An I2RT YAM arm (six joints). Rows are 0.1 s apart.
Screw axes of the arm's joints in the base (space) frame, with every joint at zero. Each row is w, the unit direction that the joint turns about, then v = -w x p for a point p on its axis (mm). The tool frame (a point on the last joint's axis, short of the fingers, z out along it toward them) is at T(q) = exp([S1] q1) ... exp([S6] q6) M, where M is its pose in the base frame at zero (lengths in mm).
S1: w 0 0 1 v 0 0 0
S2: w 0 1 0 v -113.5 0 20
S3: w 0 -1 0 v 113.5 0 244
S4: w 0 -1 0 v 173.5 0 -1
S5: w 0 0 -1 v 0 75 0
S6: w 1 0 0 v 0 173.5 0
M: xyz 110.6 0 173.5 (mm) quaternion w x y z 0.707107 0 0.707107 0
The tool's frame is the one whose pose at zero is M.
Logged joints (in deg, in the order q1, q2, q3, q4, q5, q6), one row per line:
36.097, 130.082, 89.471, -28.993, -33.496, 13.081
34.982, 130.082, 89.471, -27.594, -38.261, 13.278
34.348, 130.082, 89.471, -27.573, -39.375, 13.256
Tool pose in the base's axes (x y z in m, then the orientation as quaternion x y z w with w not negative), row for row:
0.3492, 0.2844, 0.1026, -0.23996, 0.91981, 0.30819, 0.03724
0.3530, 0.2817, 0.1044, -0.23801, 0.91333, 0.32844, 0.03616
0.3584, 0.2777, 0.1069, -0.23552, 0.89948, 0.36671, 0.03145
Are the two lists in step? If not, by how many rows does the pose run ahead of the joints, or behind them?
The pose runs 1 row behind the joints: the pose in row i belongs to the joints in row i - 1.
